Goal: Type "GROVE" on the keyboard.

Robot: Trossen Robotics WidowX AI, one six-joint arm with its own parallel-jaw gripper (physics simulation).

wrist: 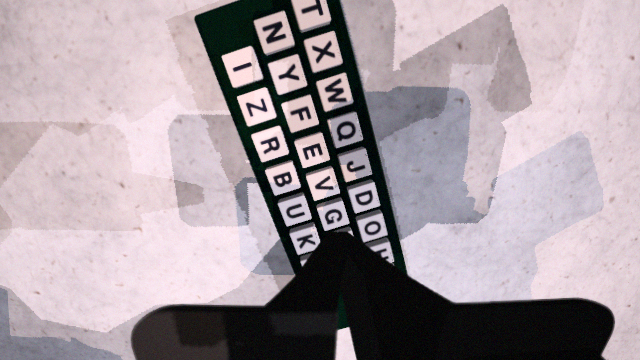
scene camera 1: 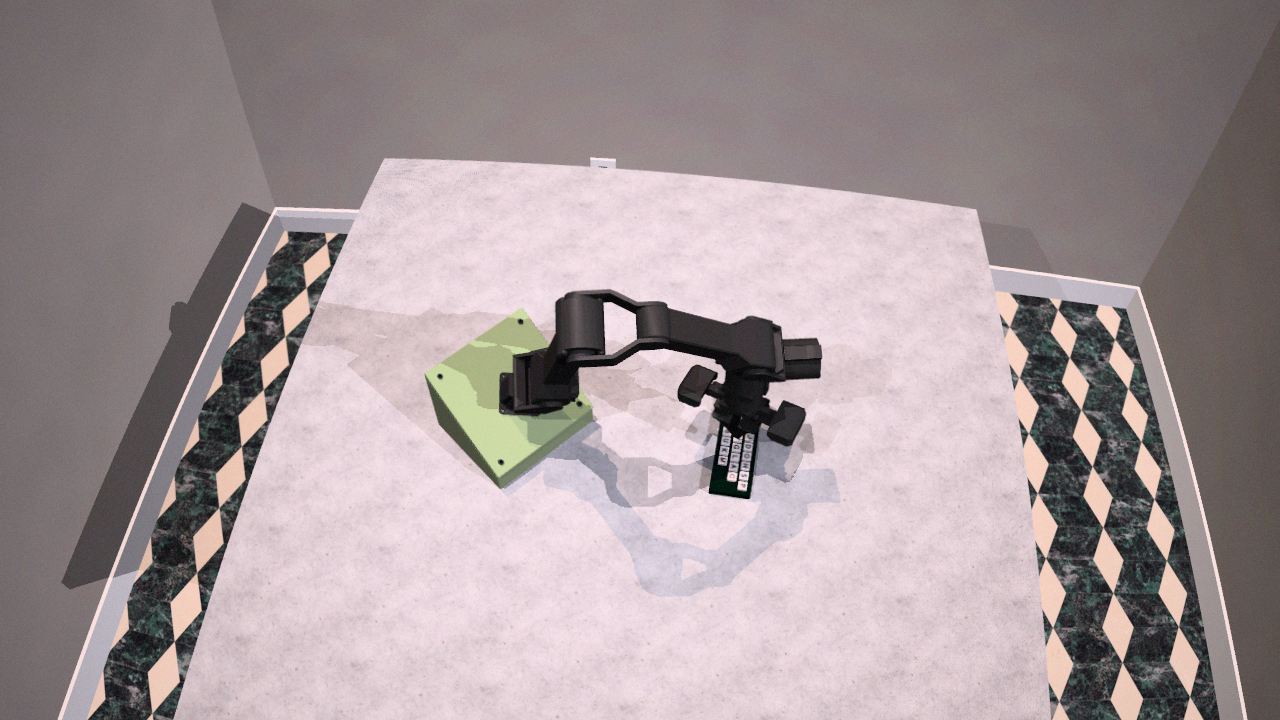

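Seen in the pictures: gripper, fingertip midpoint: (wrist: 336, 241) (scene camera 1: 737, 436); arm's base at its link origin: (scene camera 1: 519, 394).
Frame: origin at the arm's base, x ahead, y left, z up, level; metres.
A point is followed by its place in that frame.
The dark green keyboard (scene camera 1: 728, 491) @[z -0.071, x 0.294, y -0.181 m] (wrist: 220, 30) @[z -0.071, x 0.336, y -0.006 m] lies on the table with white letter keys in three rows. My gripper (scene camera 1: 737, 433) @[z -0.037, x 0.322, y -0.105 m] (wrist: 336, 241) @[z -0.037, x 0.322, y -0.105 m] is shut and empty, its tips pointing down over the keyboard. In the wrist view the tips are just below the G key (wrist: 333, 215) @[z -0.065, x 0.323, y -0.107 m] and cover the key after it; I cannot tell whether they touch it. The V key (wrist: 323, 183) @[z -0.066, x 0.330, y -0.090 m], E key (wrist: 312, 150) @[z -0.065, x 0.336, y -0.073 m] and R key (wrist: 270, 143) @[z -0.066, x 0.322, y -0.058 m] show further up. The O key (wrist: 372, 227) @[z -0.066, x 0.336, y -0.126 m] shows right of the tips. The keyboard's lower part is mostly hidden behind the fingers.
The arm's base stands on a light green block (scene camera 1: 483, 420) @[z 0.000, x -0.060, y -0.040 m] left of the keyboard on the pale table (scene camera 1: 537, 626) @[z -0.082, x -0.021, y -0.353 m]. A small white plate (scene camera 1: 602, 162) shows beyond the table's far edge. Shadows of the arm fall across the table around the keyboard.
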